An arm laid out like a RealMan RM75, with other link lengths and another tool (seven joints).
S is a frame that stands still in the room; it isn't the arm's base.
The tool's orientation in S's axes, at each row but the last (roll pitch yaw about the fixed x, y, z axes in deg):
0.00, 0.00, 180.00
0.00, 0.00, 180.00
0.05, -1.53, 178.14
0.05, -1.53, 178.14
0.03, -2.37, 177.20
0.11, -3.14, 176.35
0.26, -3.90, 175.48
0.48, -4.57, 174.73
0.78, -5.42, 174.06
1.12, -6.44, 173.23
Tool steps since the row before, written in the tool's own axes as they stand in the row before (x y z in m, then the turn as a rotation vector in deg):
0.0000, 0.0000, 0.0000, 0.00, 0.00, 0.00
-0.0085, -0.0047, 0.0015, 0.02, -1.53, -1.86
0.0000, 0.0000, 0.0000, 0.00, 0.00, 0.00
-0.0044, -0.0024, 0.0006, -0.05, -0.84, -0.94
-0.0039, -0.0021, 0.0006, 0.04, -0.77, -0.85
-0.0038, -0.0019, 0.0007, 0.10, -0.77, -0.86
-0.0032, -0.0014, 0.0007, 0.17, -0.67, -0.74
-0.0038, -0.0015, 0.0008, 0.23, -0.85, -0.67
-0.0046, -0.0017, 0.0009, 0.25, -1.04, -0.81
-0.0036, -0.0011, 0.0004, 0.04, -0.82, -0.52
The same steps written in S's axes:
0.0000, 0.0000, 0.0000, 0.00, 0.00, 0.00
0.0085, 0.0047, 0.0015, -0.02, 1.53, -1.86
0.0000, 0.0000, 0.0000, 0.00, 0.00, 0.00
0.0045, 0.0023, 0.0005, 0.05, 0.84, -0.94
0.0040, 0.0019, 0.0004, -0.04, 0.77, -0.85
0.0039, 0.0017, 0.0005, -0.10, 0.78, -0.85
0.0033, 0.0011, 0.0005, -0.17, 0.68, -0.73
0.0040, 0.0011, 0.0005, -0.20, 0.87, -0.66
0.0048, 0.0012, 0.0004, -0.22, 1.06, -0.80
0.0037, 0.0007, 0.0000, 0.00, 0.82, -0.53

